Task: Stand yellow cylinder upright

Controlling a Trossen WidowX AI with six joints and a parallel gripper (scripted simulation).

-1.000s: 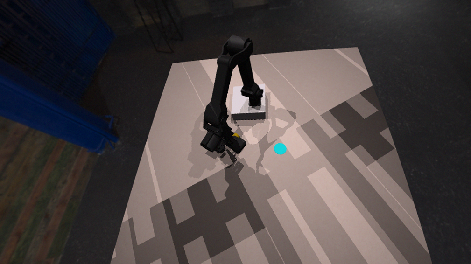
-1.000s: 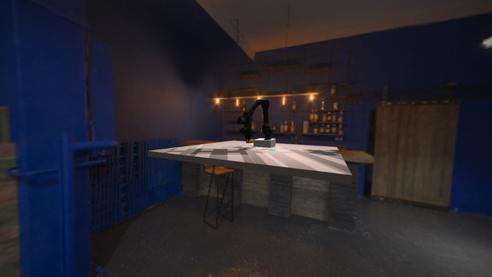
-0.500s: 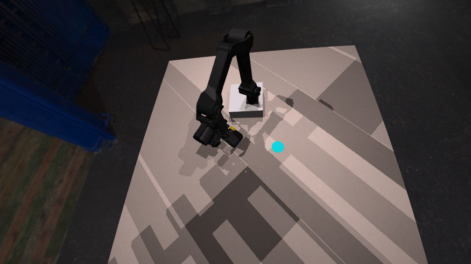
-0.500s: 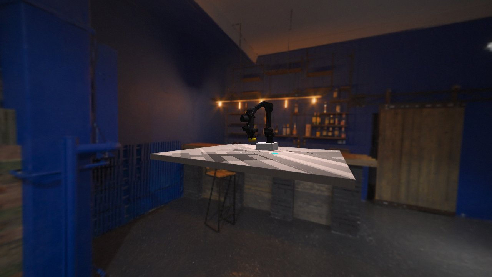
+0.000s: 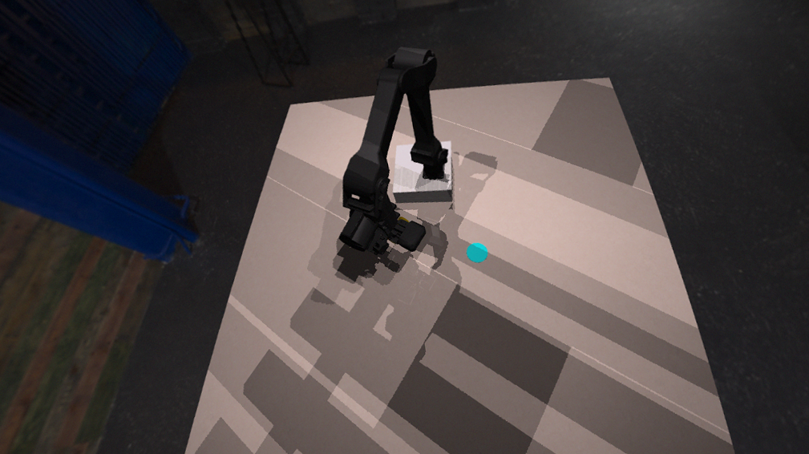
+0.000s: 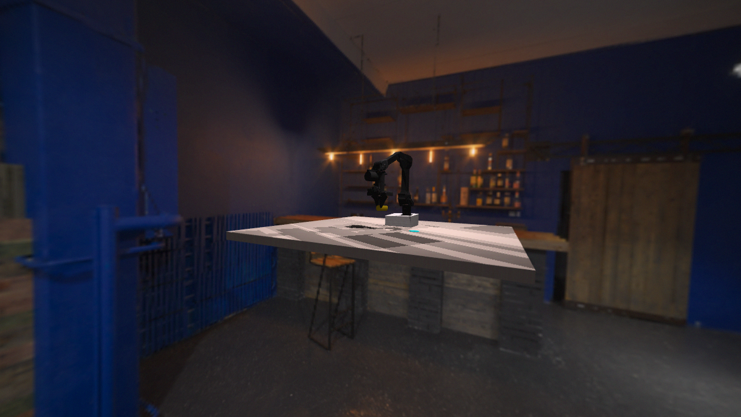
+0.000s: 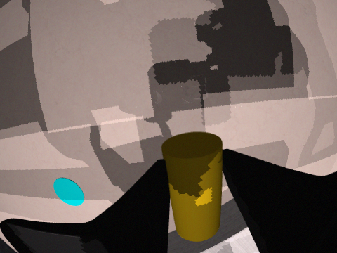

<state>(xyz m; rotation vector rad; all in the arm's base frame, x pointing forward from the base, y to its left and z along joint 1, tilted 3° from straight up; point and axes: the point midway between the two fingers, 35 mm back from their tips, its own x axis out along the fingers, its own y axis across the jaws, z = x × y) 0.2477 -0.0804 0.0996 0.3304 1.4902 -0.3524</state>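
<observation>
The yellow tall cylinder lies 2 cm behind my gripper tip and 1 cm to the left of it. The rest, counted from my gripper tip: cyan circle: 1 cm behind, 22 cm to the left, 12 cm below.
</observation>
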